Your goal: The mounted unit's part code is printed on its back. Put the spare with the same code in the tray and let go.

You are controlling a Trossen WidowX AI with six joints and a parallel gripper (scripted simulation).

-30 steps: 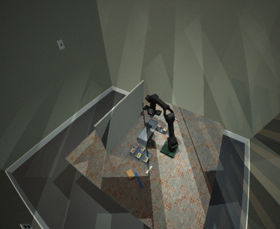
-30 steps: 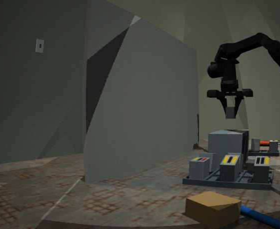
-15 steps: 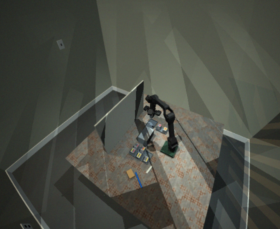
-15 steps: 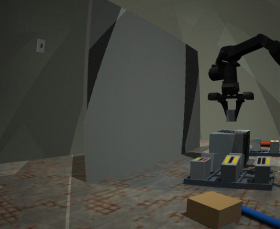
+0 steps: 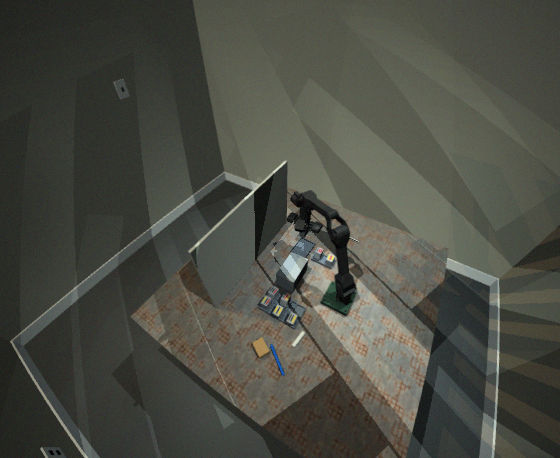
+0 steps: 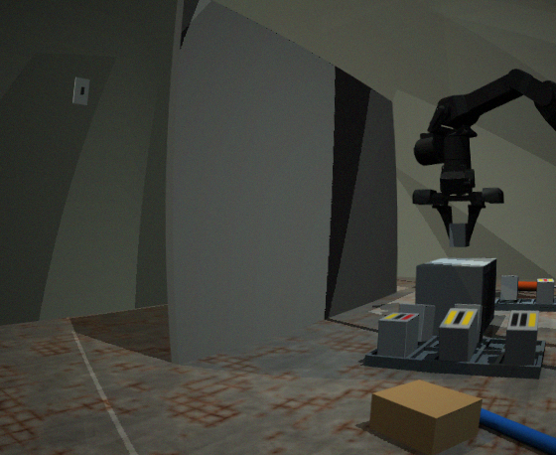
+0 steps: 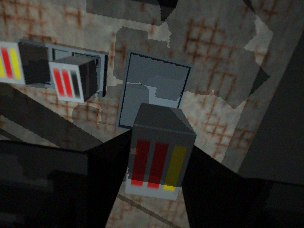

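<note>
The flat tray is 10 mm behind my gripper tip, 10 mm to the left of it and 120 mm below it. Round my gripper tip: tall grey panel: 210 mm ahead, 190 mm to the left, 100 mm above; small rack: 140 mm behind, 40 mm to the left, 120 mm below; grey mounted unit: 20 mm behind, 220 mm to the left, 70 mm below.
</note>
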